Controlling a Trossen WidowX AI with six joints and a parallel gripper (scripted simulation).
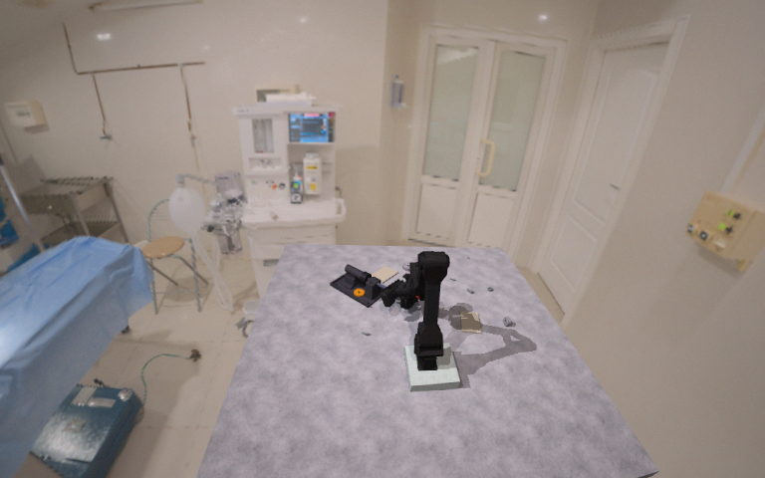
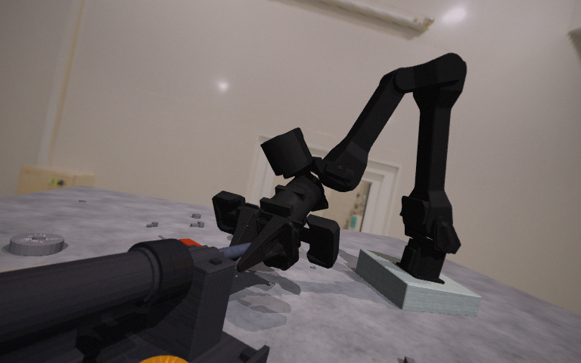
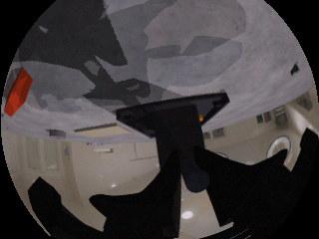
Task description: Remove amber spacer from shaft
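The amber spacer is 40 mm ahead of my gripper tip, 100 mm to the left of it and 50 mm below it. Round my gripper tip: shaft (20 mm ahead, 30 mm to the left, 20 mm above); then red-handled tool (80 mm ahead, 220 mm to the right, 60 mm below); then grey ring (270 mm ahead, 130 mm to the right, 50 mm below).
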